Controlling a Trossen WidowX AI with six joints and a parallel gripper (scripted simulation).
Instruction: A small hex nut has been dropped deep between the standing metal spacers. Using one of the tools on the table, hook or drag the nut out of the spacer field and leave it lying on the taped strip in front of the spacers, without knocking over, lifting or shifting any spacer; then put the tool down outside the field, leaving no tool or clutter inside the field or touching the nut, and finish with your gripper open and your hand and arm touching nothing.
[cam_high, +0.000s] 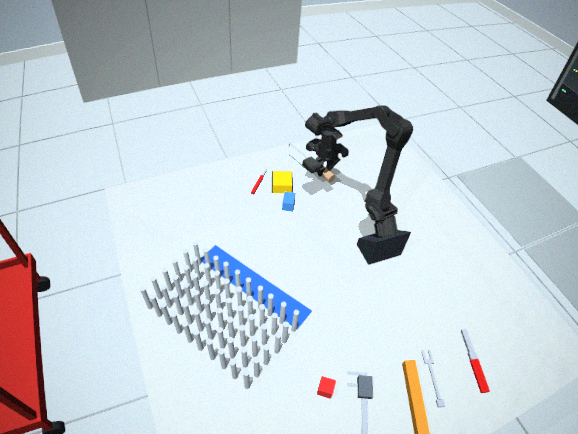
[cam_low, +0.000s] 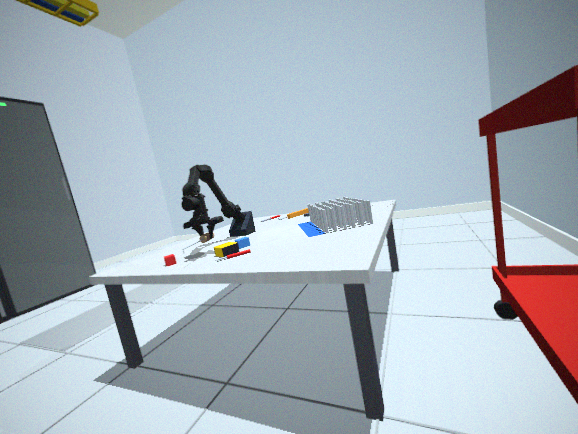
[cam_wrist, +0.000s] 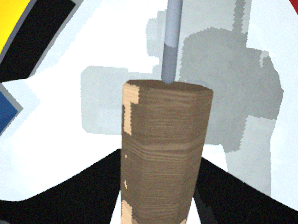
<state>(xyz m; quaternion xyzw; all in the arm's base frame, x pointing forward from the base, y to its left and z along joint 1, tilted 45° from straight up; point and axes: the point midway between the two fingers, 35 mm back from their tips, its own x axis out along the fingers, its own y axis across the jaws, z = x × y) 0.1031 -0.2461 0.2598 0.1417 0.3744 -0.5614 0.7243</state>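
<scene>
Right now the metal rod is 4 cm ahead of my gripper tip, 10 cm to the right of it and 1 cm above it. Also, from my gripper tip: fork tool: 7 cm behind, 82 cm to the left, 6 cm below; then blue taped strip: 36 cm ahead, 38 cm to the left, 6 cm below; then blue block: 15 cm ahead, 7 cm to the left, 4 cm below.
</scene>
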